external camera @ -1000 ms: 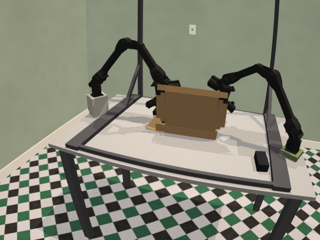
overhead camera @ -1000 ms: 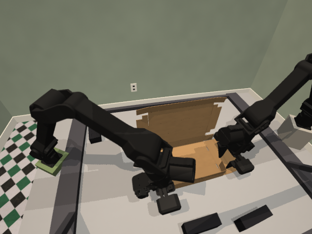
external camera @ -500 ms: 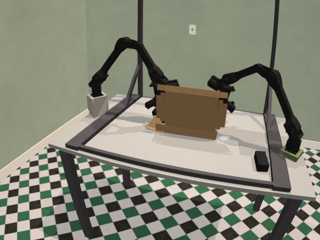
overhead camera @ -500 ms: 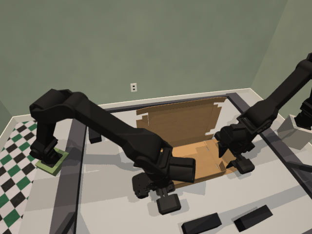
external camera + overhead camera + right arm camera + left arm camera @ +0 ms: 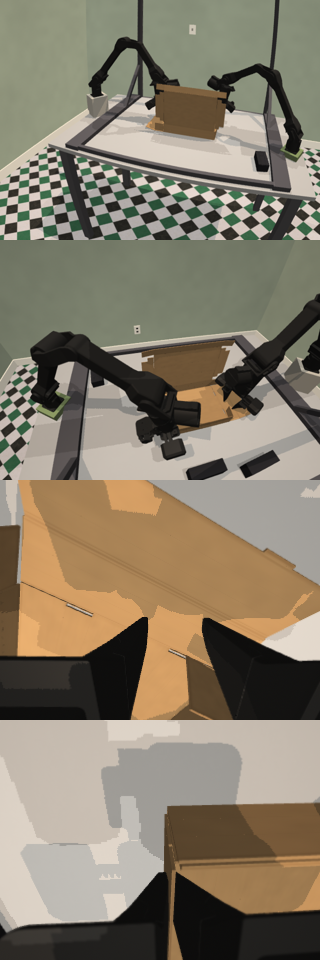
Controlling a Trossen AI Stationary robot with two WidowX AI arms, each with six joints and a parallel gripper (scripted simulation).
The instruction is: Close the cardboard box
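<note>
My right gripper is now 50 mm past the corner flap, 30 mm to the right of it and 10 mm above it.
</note>
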